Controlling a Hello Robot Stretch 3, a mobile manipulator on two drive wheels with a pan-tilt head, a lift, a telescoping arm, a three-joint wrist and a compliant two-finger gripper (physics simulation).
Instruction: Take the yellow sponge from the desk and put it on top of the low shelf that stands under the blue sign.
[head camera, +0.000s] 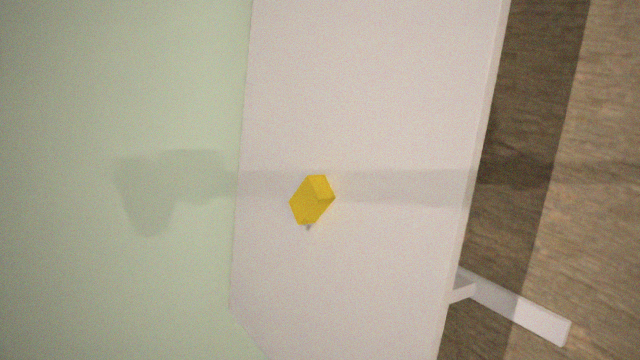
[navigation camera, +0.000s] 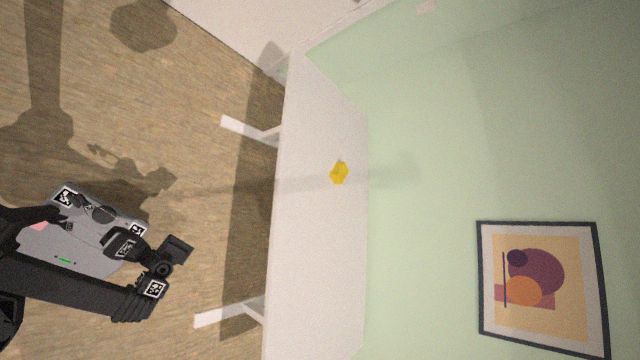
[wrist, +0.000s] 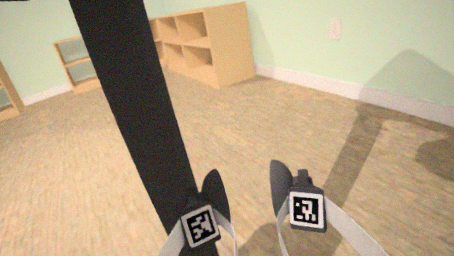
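Pixels of known places: gripper, fingertip midpoint: (navigation camera: 58, 203) (wrist: 246, 183); robot's base at its link origin: (navigation camera: 104, 213).
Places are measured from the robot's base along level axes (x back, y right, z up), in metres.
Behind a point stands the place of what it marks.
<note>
The yellow sponge (head camera: 311, 200) {x -0.588, y 0.554, z 0.765 m} (navigation camera: 339, 172) {x -0.588, y 0.550, z 0.766 m} lies on the white desk (head camera: 360, 100) {x -0.366, y 0.599, z 0.720 m} (navigation camera: 315, 250) {x -0.225, y 0.627, z 0.720 m}, nearer the wall-side edge than the front edge in the navigation camera view. My gripper (wrist: 246, 183) {x 0.002, y -0.099, z 0.514 m} is open and empty in the wrist view, with bare floor seen between its fingers. It is away from the desk and the sponge. The blue sign does not show in these views. Wooden shelves show in the wrist view, but I cannot tell whether one of them is the low shelf of the task.
A wooden shelf unit (wrist: 232, 45) {x -0.224, y -1.880, z 0.307 m} stands against the green wall in the wrist view, with a smaller open shelf (wrist: 61, 62) {x 1.585, y -2.712, z 0.390 m} to its left. White desk feet (head camera: 542, 320) (navigation camera: 217, 317) stick out over the floor. A framed picture (navigation camera: 537, 227) {x -0.589, y 1.068, z 1.564 m} hangs on the wall beyond the desk.
</note>
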